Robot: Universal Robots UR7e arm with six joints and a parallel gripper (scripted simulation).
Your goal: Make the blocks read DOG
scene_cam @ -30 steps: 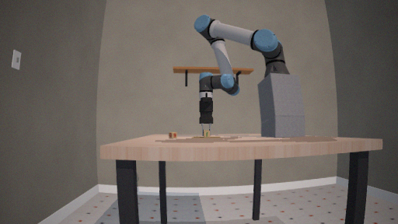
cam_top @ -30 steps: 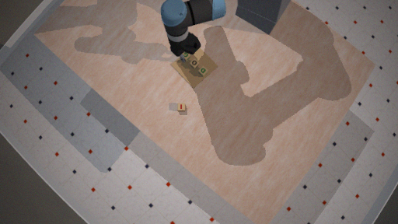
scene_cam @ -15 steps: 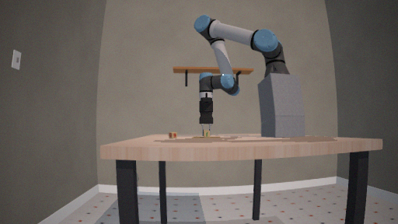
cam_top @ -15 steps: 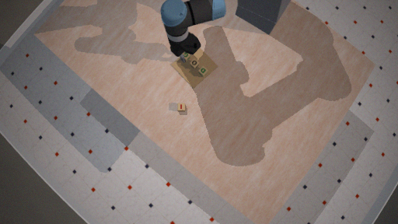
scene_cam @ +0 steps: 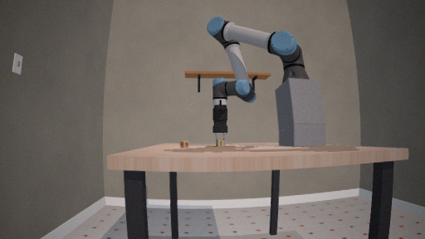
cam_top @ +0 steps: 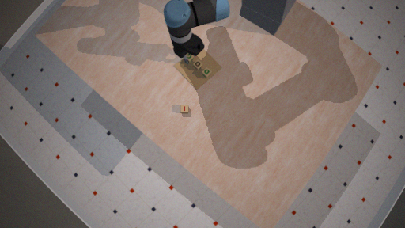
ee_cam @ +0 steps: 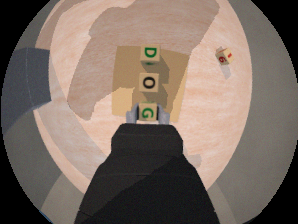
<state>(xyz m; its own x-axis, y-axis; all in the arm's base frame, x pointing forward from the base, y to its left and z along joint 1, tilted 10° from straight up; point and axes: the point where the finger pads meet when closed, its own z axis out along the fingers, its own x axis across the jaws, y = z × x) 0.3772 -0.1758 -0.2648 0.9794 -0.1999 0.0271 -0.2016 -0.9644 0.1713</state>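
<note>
Right now the mat is 10 mm ahead of my hand, 50 mm to the left of it and 20 mm below it.
</note>
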